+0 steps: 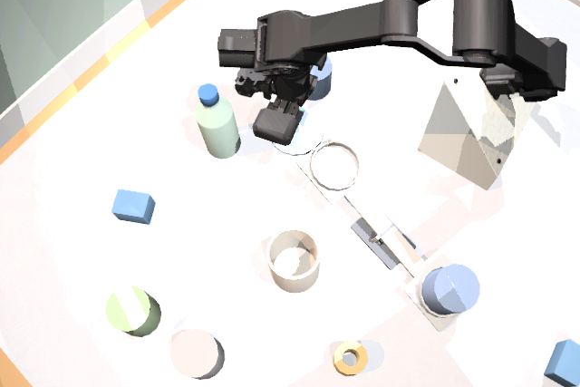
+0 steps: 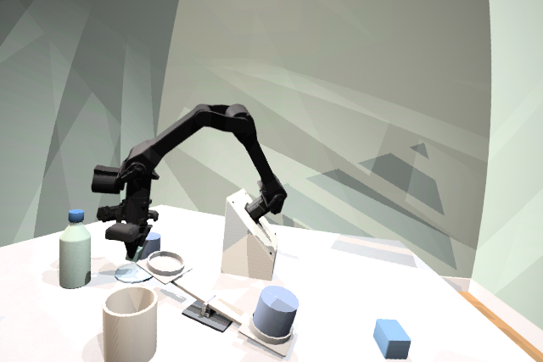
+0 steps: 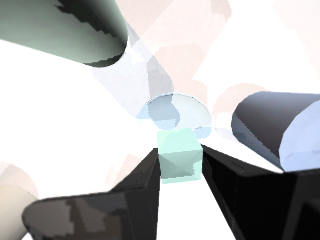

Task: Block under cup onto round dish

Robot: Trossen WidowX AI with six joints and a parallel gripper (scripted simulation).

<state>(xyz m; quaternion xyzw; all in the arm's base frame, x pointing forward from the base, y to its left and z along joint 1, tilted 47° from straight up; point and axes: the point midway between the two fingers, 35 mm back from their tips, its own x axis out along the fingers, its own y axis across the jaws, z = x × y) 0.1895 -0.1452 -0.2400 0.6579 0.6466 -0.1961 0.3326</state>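
My gripper tip is 5 cm above the round dish. Also, from my gripper tip: pale green bottle (8 cm ahead, 10 cm to the right, 6 cm above); then small green block (right at my gripper tip); then beige cup (22 cm ahead, 13 cm to the left, 1 cm below).
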